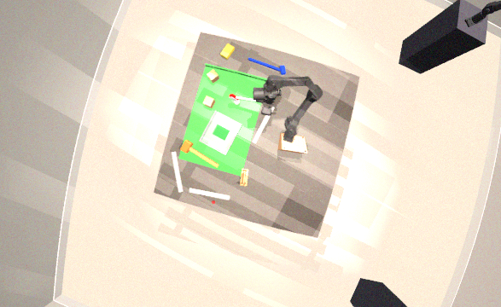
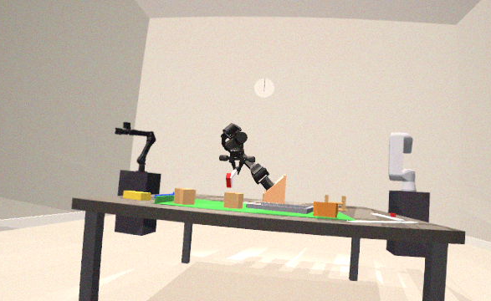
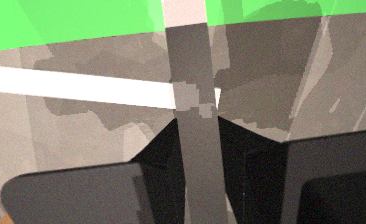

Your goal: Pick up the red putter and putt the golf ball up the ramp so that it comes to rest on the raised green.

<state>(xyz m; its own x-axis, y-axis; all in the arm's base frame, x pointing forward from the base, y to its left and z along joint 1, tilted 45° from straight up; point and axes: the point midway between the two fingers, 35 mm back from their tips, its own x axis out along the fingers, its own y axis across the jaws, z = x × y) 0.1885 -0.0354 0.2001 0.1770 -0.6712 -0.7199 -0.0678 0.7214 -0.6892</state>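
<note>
Right now the red putter is 12 cm ahead of my gripper tip and 1 cm to the left of it. The rest, counted from my gripper tip: green mat: 28 cm ahead, 16 cm to the left, 14 cm below; blue putter: 33 cm to the right, 13 cm below, 8 cm ahead; white golf ball: 21 cm ahead, 12 cm below, 1 cm to the left.
</note>
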